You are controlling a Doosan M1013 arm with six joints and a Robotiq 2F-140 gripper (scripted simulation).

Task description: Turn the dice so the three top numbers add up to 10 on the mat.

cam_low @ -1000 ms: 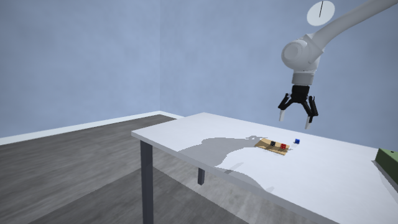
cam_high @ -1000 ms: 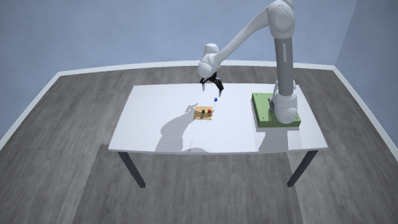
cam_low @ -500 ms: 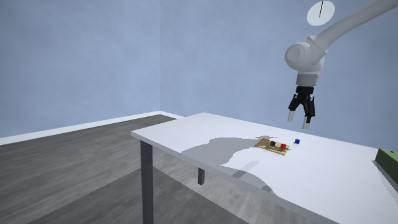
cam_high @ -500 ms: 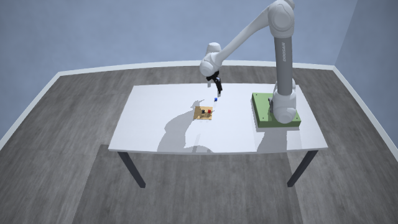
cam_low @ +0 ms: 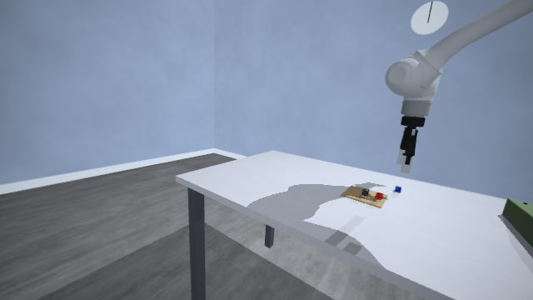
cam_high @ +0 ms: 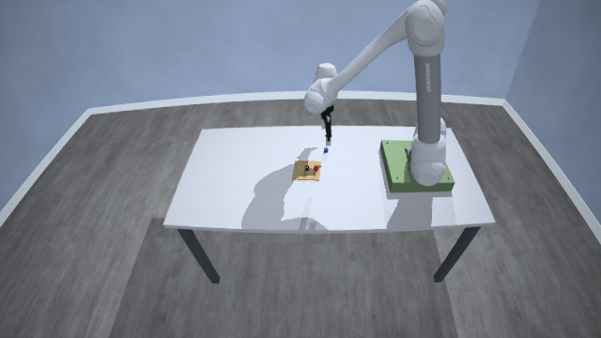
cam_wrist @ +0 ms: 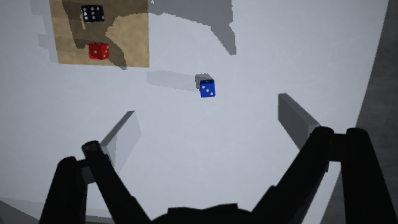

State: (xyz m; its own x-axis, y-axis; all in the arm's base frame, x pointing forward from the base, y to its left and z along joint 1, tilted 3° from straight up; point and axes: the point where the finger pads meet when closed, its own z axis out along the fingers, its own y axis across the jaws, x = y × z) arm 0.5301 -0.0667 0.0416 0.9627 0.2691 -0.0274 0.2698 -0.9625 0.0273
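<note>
The blue die lies 100 mm below my hand. Also, from my hand: black die: 160 mm to the left, 100 mm below, 80 mm ahead; then tan mat: 160 mm to the left, 110 mm below, 80 mm ahead; then red die: 150 mm to the left, 100 mm below, 30 mm ahead.
</note>
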